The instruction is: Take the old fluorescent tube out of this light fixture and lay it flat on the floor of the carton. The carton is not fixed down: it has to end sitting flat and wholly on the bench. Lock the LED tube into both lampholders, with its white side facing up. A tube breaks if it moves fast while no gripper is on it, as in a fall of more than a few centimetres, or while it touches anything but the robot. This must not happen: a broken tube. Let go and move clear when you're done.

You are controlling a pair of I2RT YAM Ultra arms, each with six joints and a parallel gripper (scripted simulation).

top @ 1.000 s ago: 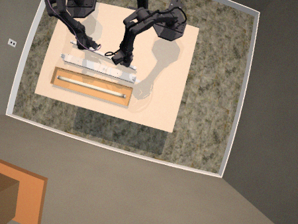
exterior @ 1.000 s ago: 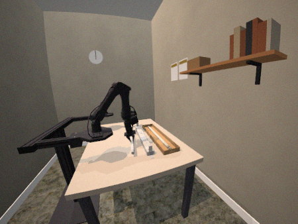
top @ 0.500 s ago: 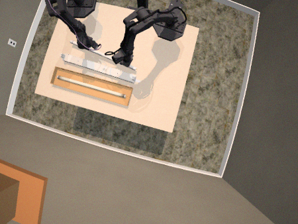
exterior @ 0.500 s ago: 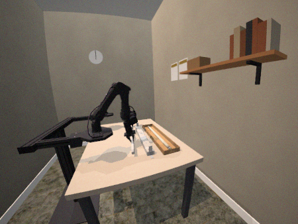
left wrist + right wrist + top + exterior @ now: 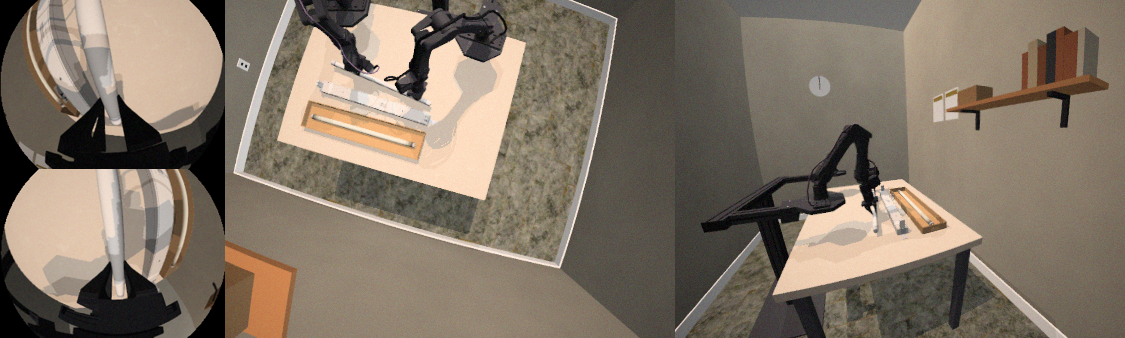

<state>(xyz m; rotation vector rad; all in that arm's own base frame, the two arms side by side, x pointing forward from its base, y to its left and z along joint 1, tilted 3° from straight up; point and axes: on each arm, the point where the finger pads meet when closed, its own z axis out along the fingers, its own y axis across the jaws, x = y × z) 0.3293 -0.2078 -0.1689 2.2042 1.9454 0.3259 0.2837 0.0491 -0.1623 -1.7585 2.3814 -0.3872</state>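
The LED tube is 120 mm to the left of my right hand, 20 mm ahead of it and 10 mm below it. Round my right hand: carton 280 mm ahead, 90 mm to the left, 30 mm below; then light fixture 130 mm ahead, 110 mm to the left, 10 mm above; then old fluorescent tube 280 mm ahead, 100 mm to the left, 30 mm below.
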